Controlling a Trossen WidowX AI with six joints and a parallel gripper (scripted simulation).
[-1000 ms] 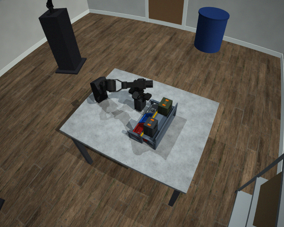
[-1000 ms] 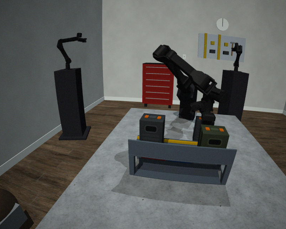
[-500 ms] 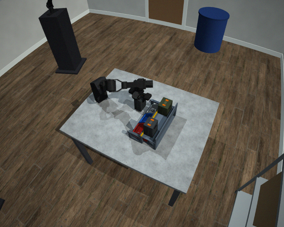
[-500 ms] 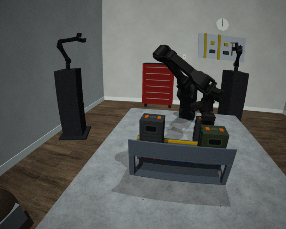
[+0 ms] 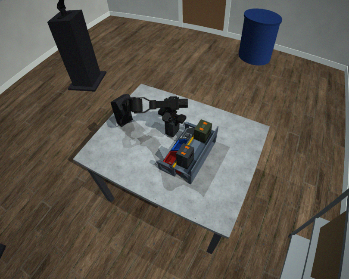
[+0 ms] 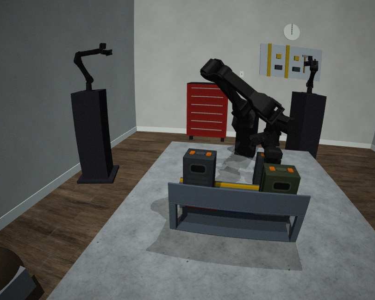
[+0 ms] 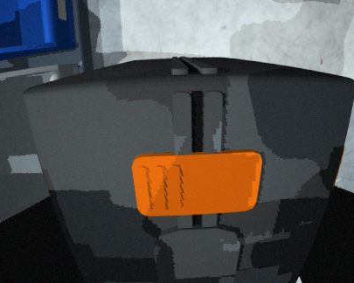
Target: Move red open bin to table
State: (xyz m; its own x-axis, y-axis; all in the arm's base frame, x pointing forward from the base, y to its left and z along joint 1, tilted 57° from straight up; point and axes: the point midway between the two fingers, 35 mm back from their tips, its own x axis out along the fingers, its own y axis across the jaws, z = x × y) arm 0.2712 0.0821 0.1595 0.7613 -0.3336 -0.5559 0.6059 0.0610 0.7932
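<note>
Now: hand 260 mm to the left of the red open bin, 100 mm above it and 60 mm short of it. Round my hand: yellow rail (170 mm to the right, 130 mm ahead, 30 mm below); grey bin (140 mm ahead, 100 mm below, 50 mm to the right); blue bin (150 mm to the right, 100 mm below, 100 mm ahead).
</note>
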